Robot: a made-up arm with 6 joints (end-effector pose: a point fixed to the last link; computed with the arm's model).
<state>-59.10 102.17 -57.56 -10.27 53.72 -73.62</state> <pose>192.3 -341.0 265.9 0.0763 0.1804 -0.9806 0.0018</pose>
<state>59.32 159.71 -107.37 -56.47 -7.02 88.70</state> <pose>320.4 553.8 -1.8 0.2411 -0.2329 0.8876 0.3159</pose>
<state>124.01 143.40 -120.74 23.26 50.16 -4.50</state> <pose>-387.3 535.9 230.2 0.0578 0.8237 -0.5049 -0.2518</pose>
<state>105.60 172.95 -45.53 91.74 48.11 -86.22</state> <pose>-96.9 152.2 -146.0 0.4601 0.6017 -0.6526 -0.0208</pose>
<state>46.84 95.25 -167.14 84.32 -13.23 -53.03</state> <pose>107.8 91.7 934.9 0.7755 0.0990 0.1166 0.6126</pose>
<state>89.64 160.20 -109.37 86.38 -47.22 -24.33</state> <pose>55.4 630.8 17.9 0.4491 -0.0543 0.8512 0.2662</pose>
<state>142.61 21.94 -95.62 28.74 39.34 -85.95</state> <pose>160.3 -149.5 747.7 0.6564 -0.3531 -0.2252 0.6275</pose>
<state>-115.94 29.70 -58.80 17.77 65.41 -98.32</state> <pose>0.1 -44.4 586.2 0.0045 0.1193 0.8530 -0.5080</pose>
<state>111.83 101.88 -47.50 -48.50 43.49 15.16</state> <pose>-102.4 353.2 232.5 0.2360 -0.8836 0.3781 -0.1432</pose>
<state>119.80 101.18 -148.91 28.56 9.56 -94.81</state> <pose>-175.3 294.8 858.4 0.8164 -0.3853 -0.0582 0.4262</pose>
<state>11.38 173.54 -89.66 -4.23 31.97 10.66</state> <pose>410.2 79.8 -199.2 0.1749 0.0405 -0.9826 0.0479</pose>
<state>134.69 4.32 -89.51 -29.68 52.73 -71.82</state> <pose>247.6 -210.9 645.3 0.8592 -0.4426 0.0130 0.2564</pose>
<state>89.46 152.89 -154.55 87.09 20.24 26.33</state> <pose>-17.6 723.7 385.3 0.2590 -0.0090 -0.6740 -0.6918</pose>
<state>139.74 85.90 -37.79 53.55 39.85 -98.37</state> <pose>-257.7 170.7 283.0 0.0580 0.9380 0.1465 -0.3088</pose>
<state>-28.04 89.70 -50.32 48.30 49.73 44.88</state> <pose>331.7 -131.3 324.3 0.0013 -0.7411 -0.5855 -0.3287</pose>
